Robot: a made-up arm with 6 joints. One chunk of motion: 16 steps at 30 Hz.
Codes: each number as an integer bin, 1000 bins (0 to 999) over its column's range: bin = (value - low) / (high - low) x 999, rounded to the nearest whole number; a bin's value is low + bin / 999 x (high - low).
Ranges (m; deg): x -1.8..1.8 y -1.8..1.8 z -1.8..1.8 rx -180..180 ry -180..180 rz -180..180
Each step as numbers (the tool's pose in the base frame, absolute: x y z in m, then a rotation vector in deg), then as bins.
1 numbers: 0.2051 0.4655 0.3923 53.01 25.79 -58.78
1 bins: 556 629 608 647 571 336
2 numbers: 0.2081 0.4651 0.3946 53.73 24.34 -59.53
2 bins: 557 629 609 649 567 334
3 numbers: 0.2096 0.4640 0.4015 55.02 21.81 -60.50
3 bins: 558 628 611 652 560 332
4 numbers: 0.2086 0.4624 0.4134 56.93 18.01 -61.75
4 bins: 557 628 614 657 549 328
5 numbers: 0.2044 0.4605 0.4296 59.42 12.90 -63.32
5 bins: 556 627 619 664 535 324
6 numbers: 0.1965 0.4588 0.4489 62.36 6.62 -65.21
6 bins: 554 627 624 673 518 319
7 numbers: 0.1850 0.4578 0.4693 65.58 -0.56 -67.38
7 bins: 551 627 630 681 498 313
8 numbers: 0.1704 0.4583 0.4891 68.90 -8.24 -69.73
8 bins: 547 627 635 691 477 306
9 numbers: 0.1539 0.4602 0.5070 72.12 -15.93 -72.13
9 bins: 542 627 640 700 455 299
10 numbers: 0.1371 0.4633 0.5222 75.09 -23.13 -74.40
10 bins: 538 628 644 708 435 293
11 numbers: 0.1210 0.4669 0.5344 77.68 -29.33 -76.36
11 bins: 533 629 648 715 418 288
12 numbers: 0.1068 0.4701 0.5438 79.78 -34.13 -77.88
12 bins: 529 630 650 721 405 283
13 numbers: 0.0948 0.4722 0.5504 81.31 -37.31 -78.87
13 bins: 526 631 652 725 396 281
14 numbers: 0.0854 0.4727 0.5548 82.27 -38.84 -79.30
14 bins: 523 631 653 728 392 279
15 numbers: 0.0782 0.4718 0.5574 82.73 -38.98 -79.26
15 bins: 521 630 654 729 391 280
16 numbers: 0.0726 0.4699 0.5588 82.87 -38.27 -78.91
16 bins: 520 630 655 729 393 281
